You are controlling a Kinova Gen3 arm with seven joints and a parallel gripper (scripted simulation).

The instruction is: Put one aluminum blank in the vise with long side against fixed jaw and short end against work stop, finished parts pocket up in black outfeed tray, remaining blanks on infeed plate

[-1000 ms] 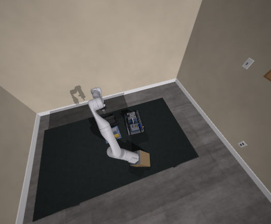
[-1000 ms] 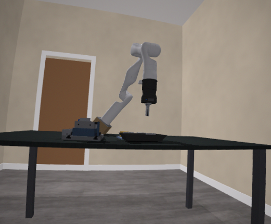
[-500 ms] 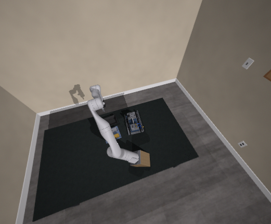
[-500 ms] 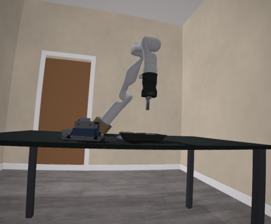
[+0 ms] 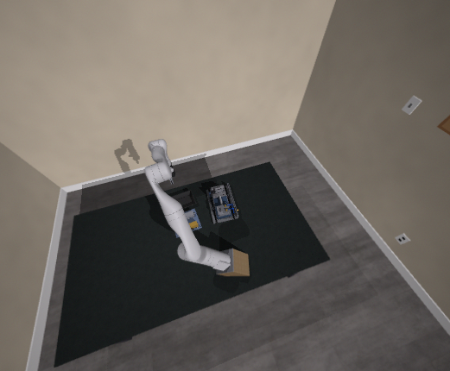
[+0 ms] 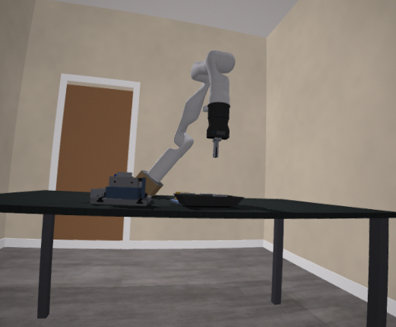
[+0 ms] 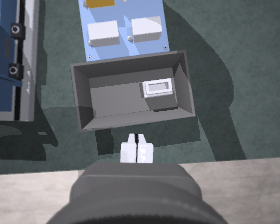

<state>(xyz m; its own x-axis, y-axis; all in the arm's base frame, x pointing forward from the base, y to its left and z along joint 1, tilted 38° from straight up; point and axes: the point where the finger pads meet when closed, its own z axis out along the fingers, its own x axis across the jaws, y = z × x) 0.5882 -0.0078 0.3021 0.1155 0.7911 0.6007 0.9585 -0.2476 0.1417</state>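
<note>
Now: the vise 20 cm behind my hand, 30 cm to the right of it and 16 cm below it. Round my hand: bluish plate 25 cm behind, 1 cm to the right, 19 cm below; yellow brass blank 30 cm behind, 5 cm to the right, 17 cm below.
</note>
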